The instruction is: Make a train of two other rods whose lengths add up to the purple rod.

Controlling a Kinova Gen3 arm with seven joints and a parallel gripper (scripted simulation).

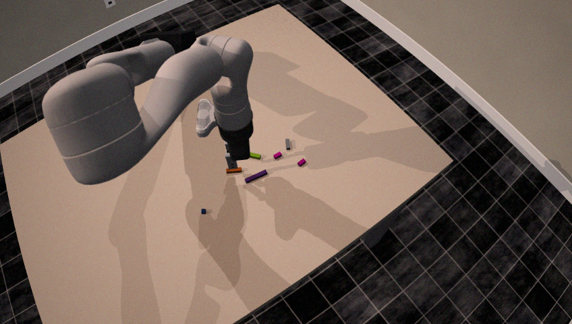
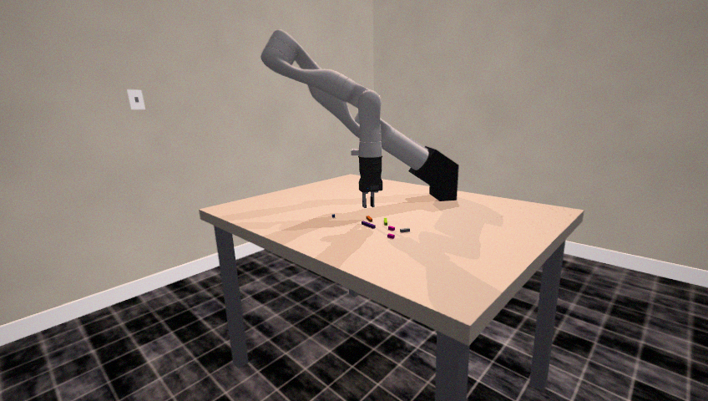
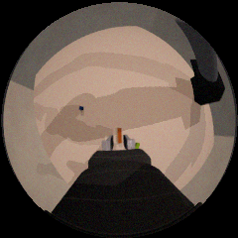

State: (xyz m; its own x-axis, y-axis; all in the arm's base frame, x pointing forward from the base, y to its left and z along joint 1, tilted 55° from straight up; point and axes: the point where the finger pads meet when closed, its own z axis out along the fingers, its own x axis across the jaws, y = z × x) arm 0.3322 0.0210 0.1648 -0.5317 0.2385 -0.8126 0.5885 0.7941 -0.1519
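Right now the orange rod is 6 cm below my hand. Round my hand: lime rod (6 cm to the left, 6 cm below); purple rod (6 cm below, 5 cm ahead, 2 cm to the left); small blue rod (14 cm to the right, 6 cm below, 1 cm ahead).
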